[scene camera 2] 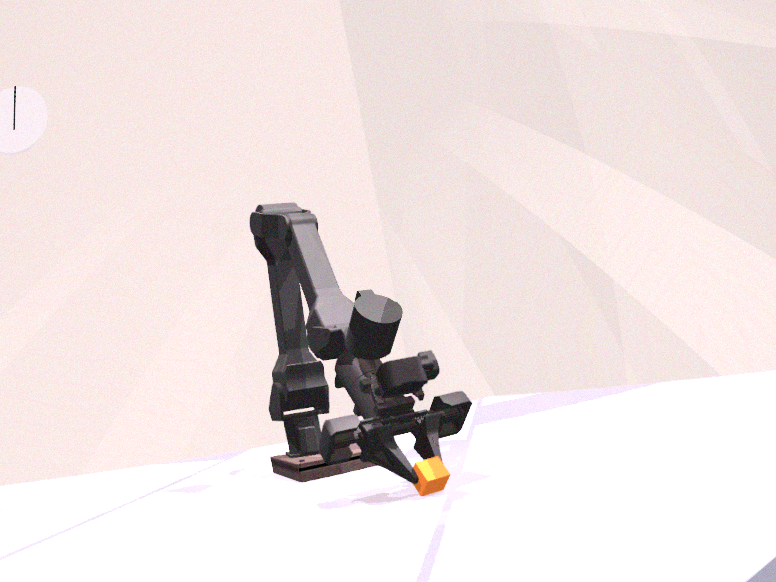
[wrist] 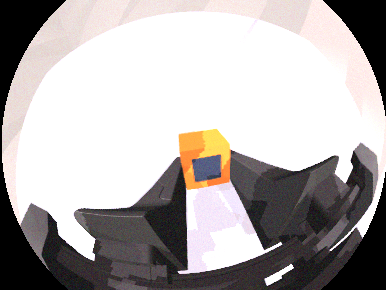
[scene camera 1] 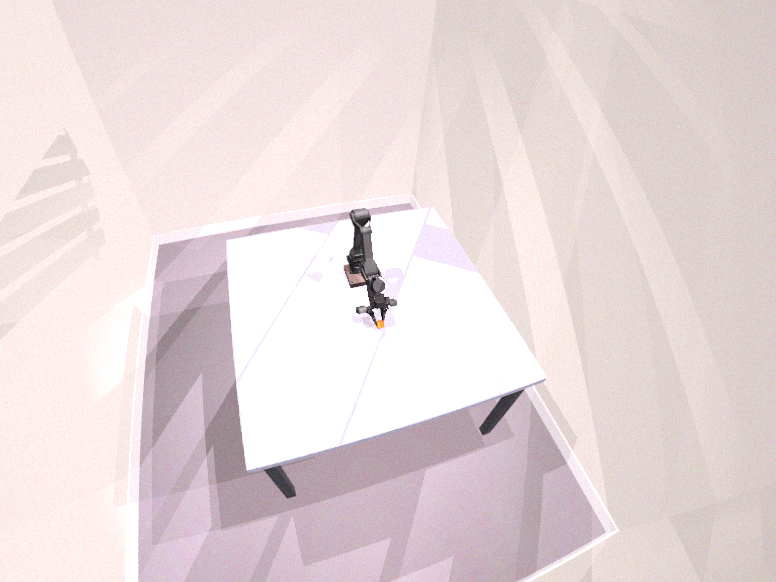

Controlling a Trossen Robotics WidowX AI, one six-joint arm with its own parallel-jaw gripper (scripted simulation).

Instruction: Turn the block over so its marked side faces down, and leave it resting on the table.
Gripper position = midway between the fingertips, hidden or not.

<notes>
In view: my gripper [scene camera 2: 429,478] and a block [scene camera 2: 433,475].
The block is seen too in the wrist view [wrist: 205,156]. My gripper shows as well in the wrist view [wrist: 203,158].
</notes>
